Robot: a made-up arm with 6 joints. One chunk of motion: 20 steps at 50 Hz.
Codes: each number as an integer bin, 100 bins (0 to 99) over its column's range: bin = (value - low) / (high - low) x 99, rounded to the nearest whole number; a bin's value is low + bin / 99 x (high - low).
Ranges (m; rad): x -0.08..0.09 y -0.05..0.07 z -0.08..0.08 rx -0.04..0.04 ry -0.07..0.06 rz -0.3..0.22
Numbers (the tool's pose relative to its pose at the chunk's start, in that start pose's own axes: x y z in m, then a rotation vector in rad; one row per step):
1: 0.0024 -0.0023 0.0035 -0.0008 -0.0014 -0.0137
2: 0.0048 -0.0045 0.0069 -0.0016 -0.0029 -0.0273
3: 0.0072 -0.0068 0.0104 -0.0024 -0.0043 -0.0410
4: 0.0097 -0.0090 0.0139 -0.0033 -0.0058 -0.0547
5: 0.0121 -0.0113 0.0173 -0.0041 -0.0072 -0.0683
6: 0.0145 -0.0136 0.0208 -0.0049 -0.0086 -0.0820
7: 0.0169 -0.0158 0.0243 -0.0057 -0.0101 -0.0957
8: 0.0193 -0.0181 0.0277 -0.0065 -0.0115 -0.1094
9: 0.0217 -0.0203 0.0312 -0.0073 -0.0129 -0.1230
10: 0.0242 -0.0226 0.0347 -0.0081 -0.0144 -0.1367
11: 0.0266 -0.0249 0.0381 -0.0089 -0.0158 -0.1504
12: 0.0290 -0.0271 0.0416 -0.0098 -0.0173 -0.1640
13: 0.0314 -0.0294 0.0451 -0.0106 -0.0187 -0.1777
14: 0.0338 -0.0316 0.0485 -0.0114 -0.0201 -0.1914
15: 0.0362 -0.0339 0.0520 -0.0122 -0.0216 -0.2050
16: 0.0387 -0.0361 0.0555 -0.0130 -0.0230 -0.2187
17: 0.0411 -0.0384 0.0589 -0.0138 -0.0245 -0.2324
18: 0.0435 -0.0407 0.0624 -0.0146 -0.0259 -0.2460
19: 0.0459 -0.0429 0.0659 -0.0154 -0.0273 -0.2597
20: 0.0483 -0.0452 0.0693 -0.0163 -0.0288 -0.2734
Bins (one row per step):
1: 48 39 52 49 52 55
2: 49 38 54 48 51 52
3: 51 36 56 47 50 49
4: 52 34 58 45 49 47
5: 54 32 60 44 48 44
6: 55 30 62 43 47 42
7: 56 28 65 42 46 39
8: 58 26 67 41 45 36
9: 59 25 69 40 43 34
10: 61 23 71 39 42 31
11: 62 21 73 38 41 28
12: 63 19 75 37 40 26
13: 65 17 77 36 39 23
14: 66 15 80 35 38 21
15: 68 13 82 34 37 18
16: 69 11 84 33 36 15
17: 71 10 86 32 35 13
18: 72 8 88 31 34 10
19: 73 6 90 30 33 8
20: 75 4 92 29 31 5

